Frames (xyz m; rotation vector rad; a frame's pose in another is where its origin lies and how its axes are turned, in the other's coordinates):
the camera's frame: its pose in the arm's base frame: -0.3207 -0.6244 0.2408 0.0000 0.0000 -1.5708
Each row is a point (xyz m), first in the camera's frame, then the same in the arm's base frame.
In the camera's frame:
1: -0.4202 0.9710 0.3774
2: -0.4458 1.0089 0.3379
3: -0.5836 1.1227 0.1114
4: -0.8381 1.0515 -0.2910
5: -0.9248 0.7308 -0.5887
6: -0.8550 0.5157 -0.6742
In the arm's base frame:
1: 0.6503 -0.2042 0.6182
2: 0.6882 -0.1786 0.5787
3: 0.8020 -0.0408 0.3522
4: 0.7308 0.2137 -0.0502
5: 0.4101 0.3004 -0.3479
6: 0.1950 0.2306 -0.4334

